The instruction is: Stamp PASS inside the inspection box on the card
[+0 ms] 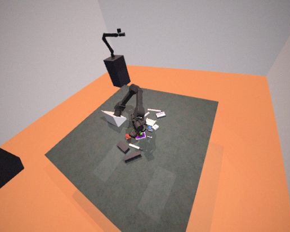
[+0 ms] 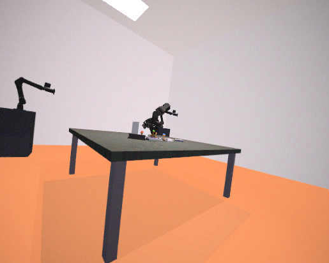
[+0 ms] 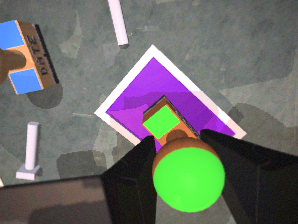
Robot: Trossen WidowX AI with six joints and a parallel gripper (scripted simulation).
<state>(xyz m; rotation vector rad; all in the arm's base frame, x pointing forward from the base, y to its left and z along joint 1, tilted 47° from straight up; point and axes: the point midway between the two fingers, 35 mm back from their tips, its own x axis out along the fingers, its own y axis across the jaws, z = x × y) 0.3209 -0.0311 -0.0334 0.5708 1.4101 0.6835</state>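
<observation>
The purple ink pad lies 40 mm below my gripper tip. The rest, counted from my gripper tip: green-knobbed stamp: right at my gripper tip; blue-knobbed stamp: 50 mm ahead, 90 mm to the left, 20 mm below; red-knobbed stamp: 90 mm behind, 70 mm to the right, 20 mm below.
</observation>
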